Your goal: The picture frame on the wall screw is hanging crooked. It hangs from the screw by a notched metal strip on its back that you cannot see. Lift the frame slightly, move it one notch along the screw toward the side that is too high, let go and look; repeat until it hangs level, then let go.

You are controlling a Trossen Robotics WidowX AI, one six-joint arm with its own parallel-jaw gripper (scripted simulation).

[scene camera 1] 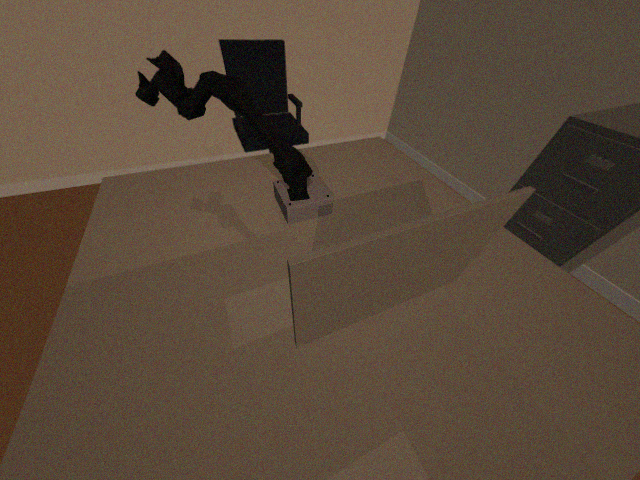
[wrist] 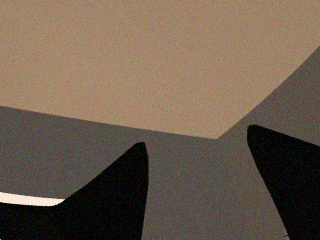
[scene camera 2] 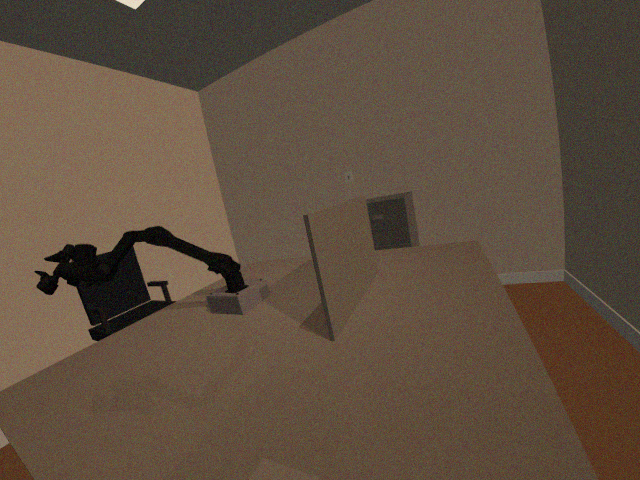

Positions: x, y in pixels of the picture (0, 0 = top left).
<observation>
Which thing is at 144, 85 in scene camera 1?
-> My gripper.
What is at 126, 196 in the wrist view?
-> My gripper.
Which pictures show my gripper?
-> Scene camera 1, the wrist view and scene camera 2: all of them.
</observation>
